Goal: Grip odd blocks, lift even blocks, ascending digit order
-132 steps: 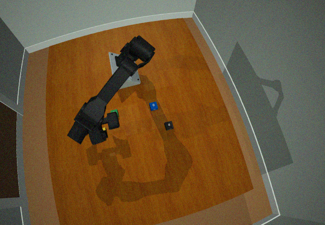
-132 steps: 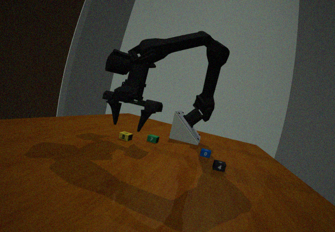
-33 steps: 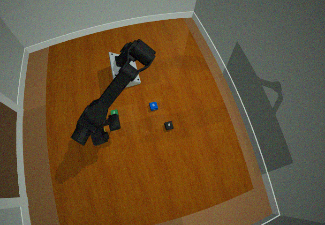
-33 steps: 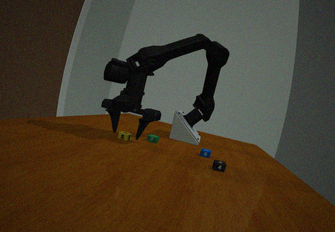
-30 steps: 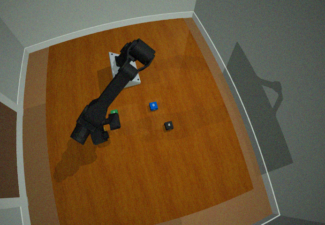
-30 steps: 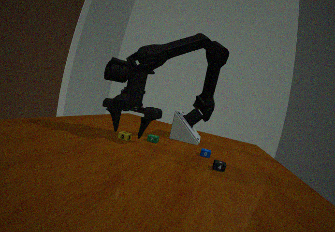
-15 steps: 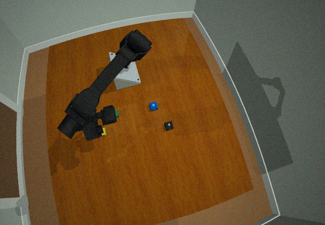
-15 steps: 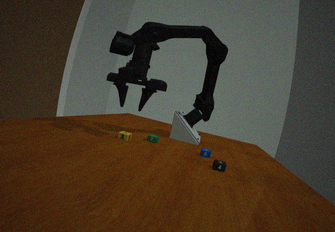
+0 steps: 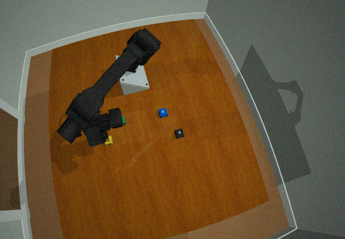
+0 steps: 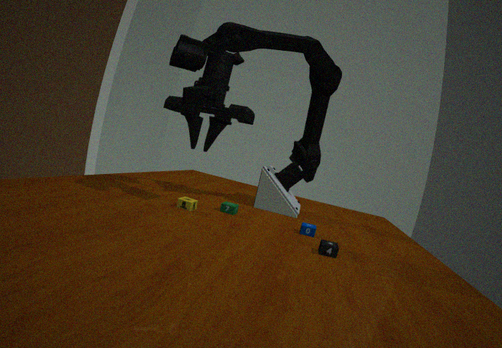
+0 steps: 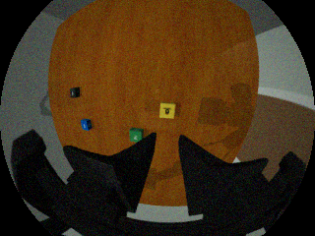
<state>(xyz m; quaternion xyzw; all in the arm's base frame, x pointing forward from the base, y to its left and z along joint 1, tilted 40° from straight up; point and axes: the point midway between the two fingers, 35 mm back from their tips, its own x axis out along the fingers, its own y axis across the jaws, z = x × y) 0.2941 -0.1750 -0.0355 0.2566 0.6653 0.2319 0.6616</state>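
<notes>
Right now my gripper tip is 110 mm above the green block, 70 mm to the right of it and 70 mm past it. Also, from my gripper tip: blue block 250 mm to the left, 110 mm below, 60 mm behind; black block 290 mm to the left, 110 mm below, 50 mm ahead; yellow block 110 mm below.
</notes>
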